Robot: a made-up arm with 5 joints.
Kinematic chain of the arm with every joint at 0, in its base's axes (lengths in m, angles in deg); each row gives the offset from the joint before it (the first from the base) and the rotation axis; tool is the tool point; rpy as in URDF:
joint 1: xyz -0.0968 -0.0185 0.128 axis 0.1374 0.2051 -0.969
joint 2: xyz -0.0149 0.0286 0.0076 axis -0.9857 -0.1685 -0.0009
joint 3: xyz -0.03 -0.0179 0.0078 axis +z
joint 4: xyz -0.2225 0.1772 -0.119 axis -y
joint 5: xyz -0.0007 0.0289 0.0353 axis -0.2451 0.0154 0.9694
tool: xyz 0.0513 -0.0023 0.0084 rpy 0 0 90
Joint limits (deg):
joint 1: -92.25..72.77
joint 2: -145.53..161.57
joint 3: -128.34..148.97
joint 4: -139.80..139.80
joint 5: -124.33..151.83
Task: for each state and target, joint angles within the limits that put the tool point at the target. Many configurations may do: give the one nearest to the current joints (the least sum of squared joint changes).
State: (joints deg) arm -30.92 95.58 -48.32 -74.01 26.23
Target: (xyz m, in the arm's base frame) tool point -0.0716 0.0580 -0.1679
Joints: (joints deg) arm -29.59 53.07 -44.60 -80.07 38.45
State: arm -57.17 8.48 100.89 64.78 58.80
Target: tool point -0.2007 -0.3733 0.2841
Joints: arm -41.44 57.23 92.77 86.47 72.01
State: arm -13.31 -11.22 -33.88 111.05 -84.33
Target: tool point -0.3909 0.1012 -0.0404
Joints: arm -22.57 6.85 -19.23 122.89 -65.97
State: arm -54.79 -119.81 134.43 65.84 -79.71
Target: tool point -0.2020 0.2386 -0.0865
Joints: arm -17.61 -119.93 142.18 69.43 -112.03
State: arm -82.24 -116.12 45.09 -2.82 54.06
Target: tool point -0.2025 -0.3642 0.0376
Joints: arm -81.55 -108.80 73.47 0.35 55.29
